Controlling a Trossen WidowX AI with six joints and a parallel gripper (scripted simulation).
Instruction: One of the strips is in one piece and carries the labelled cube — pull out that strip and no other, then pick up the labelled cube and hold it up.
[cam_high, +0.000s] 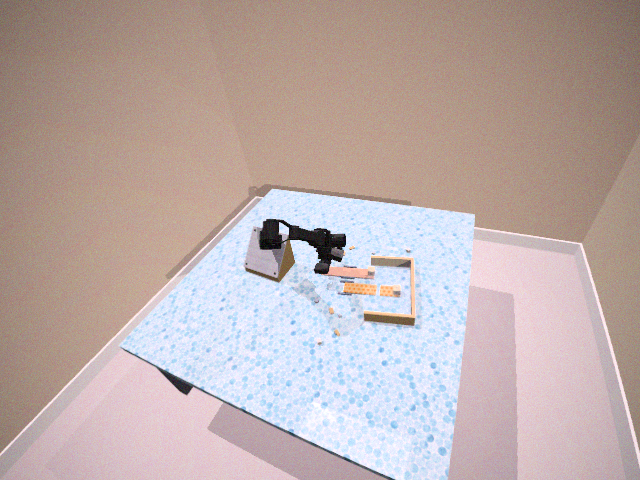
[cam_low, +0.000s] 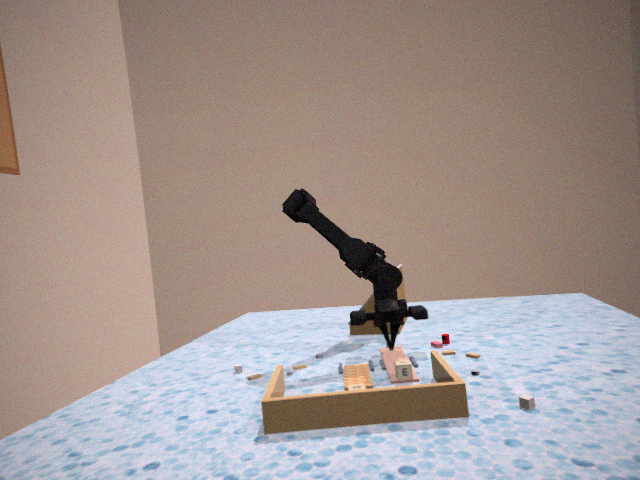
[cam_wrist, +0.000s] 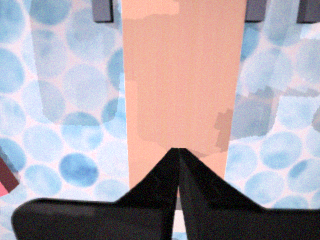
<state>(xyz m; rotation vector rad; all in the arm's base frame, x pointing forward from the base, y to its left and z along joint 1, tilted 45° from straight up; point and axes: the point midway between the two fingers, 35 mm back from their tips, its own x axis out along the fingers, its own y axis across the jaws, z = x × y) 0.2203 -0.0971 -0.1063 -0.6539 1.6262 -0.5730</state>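
Now: gripper tip 90 mm short of the pink strip and 10 mm to the right of it.
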